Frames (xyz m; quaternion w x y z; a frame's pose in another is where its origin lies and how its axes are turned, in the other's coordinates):
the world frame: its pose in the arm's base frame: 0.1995 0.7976 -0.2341 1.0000 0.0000 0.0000 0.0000
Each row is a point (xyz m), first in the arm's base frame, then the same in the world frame.
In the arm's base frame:
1: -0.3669 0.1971 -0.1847
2: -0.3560 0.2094 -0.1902
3: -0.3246 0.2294 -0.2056
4: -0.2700 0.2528 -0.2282
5: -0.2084 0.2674 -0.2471
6: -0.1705 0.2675 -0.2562
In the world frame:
1: -0.5664 -0.6005 0.0494
2: -0.5555 -0.5882 0.0439
3: -0.5241 -0.5682 0.0285
4: -0.4695 -0.5448 0.0059
5: -0.4079 -0.5302 -0.0130
6: -0.3700 -0.5301 -0.0221

